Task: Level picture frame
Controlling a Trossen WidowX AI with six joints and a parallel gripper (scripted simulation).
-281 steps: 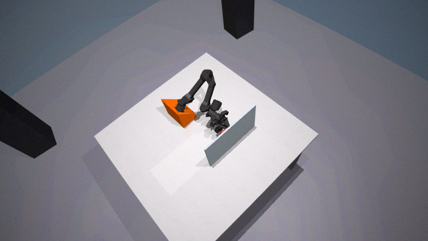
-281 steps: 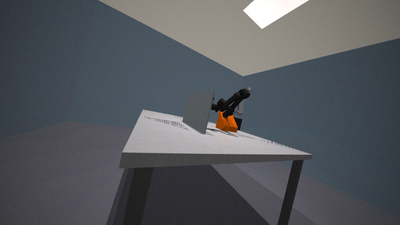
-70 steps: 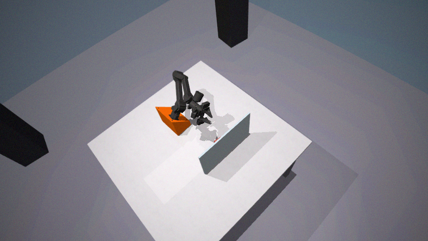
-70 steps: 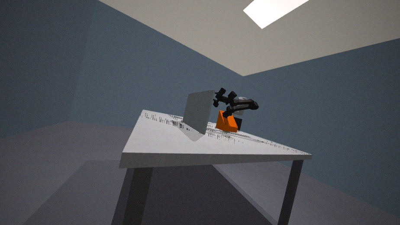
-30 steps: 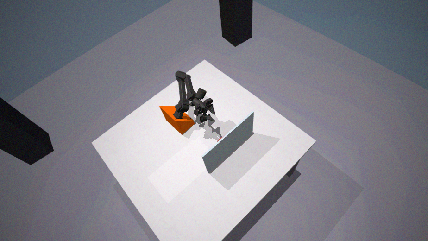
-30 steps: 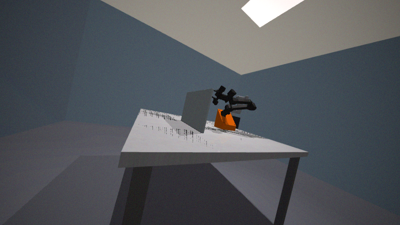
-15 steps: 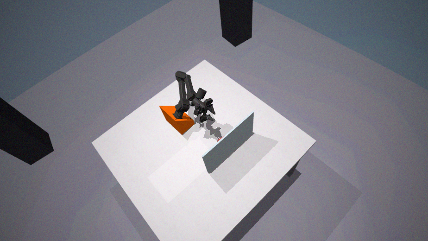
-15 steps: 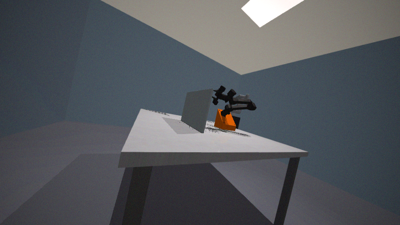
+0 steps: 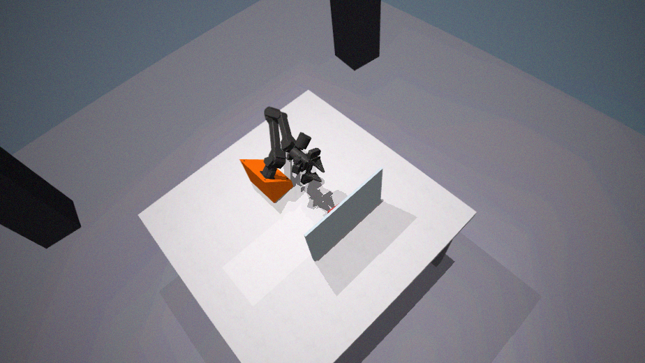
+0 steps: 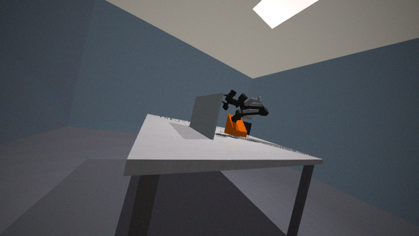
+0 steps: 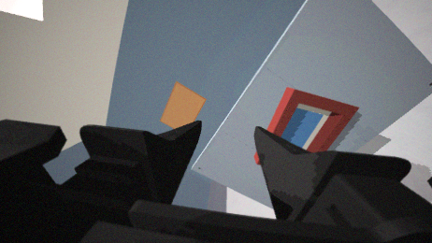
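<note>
Now: gripper tip 170 mm above the picture frame and 130 mm short of it. Also, from my gripper tip: wall panel 170 mm below, 140 mm ahead, 10 mm to the left.
</note>
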